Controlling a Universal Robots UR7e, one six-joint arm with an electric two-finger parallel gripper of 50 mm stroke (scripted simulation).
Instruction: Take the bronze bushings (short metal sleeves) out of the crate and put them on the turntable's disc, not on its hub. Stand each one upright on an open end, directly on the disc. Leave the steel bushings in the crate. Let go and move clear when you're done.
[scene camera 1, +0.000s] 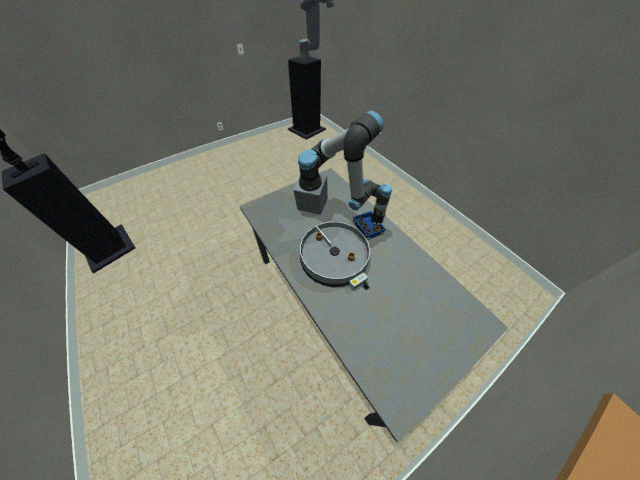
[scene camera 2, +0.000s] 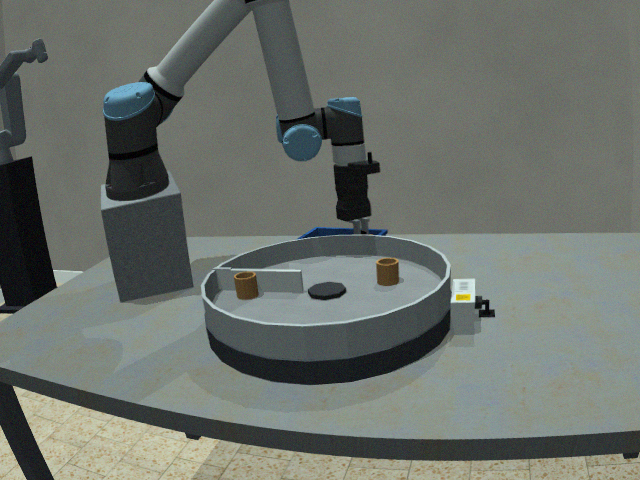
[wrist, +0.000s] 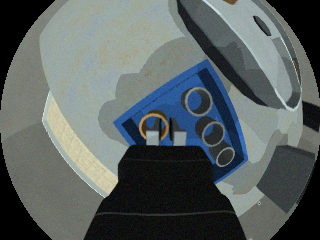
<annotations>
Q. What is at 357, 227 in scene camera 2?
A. My gripper.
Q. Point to my gripper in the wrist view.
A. At 165, 124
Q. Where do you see a turntable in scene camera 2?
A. At 342, 287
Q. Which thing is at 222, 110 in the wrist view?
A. A blue crate.
</annotations>
